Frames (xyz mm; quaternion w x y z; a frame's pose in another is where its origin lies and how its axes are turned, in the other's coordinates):
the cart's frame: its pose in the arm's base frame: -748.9 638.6 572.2 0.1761 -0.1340 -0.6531 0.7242
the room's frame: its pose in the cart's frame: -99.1 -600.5 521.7 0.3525 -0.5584 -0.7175 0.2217
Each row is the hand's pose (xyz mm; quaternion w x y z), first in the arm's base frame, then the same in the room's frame.
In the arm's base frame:
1: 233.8 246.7 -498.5 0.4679 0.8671 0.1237 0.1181
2: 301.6 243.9 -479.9 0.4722 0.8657 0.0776 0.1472
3: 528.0 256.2 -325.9 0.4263 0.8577 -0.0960 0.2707
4: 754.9 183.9 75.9 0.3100 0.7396 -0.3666 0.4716
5: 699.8 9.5 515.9 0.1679 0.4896 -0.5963 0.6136
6: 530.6 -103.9 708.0 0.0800 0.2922 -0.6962 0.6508
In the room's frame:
1: 1494.9 310.6 1332.0 0.1890 0.5743 -0.2675 0.7503
2: 1473.9 281.4 1392.5 0.1576 0.5543 -0.3069 0.7575
3: 1310.6 172.9 1584.0 0.0002 -0.4528 0.4133 -0.7900
4: 948.7 -93.7 1711.0 0.2508 -0.2104 0.5511 -0.7675
5: 609.0 -379.0 1537.0 0.4563 0.0806 0.6336 -0.6195
6: 484.7 -493.0 1313.5 0.5415 0.2520 0.6471 -0.4739

